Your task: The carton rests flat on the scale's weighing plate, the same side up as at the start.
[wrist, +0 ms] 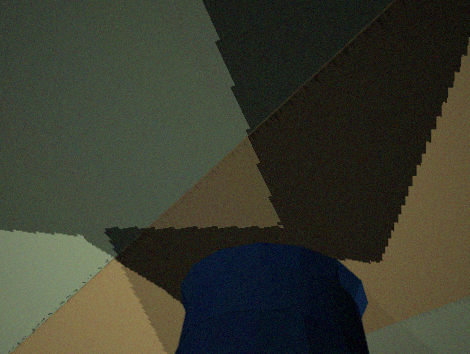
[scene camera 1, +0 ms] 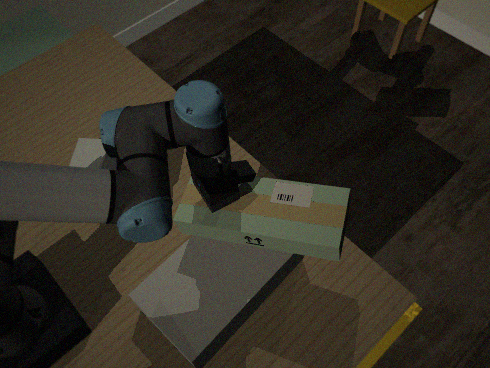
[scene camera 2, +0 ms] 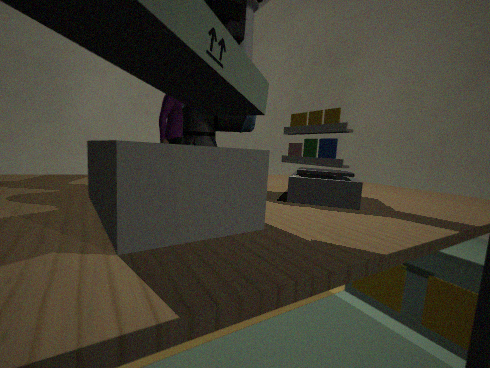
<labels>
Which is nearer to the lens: the carton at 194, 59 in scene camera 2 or the scale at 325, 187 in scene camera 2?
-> The carton.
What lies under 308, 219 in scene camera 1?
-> A carton.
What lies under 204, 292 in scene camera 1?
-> A large grey block.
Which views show the carton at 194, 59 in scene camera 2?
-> The wrist view, scene camera 1 and scene camera 2: all of them.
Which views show the suction cup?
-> The wrist view only.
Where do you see a carton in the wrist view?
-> At 143, 143
</labels>
